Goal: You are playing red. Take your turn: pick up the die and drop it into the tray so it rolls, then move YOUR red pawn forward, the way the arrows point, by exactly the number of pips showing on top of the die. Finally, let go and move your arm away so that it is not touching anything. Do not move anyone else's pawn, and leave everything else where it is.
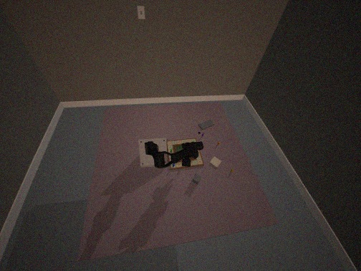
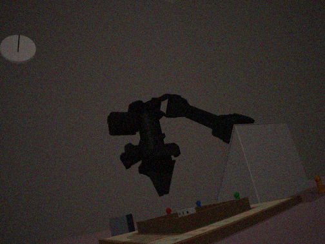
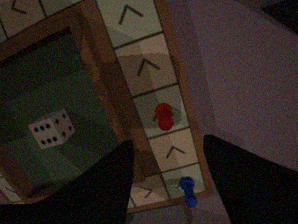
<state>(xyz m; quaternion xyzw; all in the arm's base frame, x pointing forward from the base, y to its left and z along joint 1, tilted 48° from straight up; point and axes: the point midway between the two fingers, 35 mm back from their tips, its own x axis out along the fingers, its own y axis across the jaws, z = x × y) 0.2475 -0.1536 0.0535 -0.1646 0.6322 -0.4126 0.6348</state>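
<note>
My gripper tip is now 50 mm above the red pawn. Also, from my gripper tip: green-felt tray: 110 mm to the left, 70 mm below, 30 mm ahead; white die: 100 mm to the left, 50 mm below, 30 mm ahead; blue pawn: 90 mm behind, 50 mm below, 10 mm to the left.
</note>
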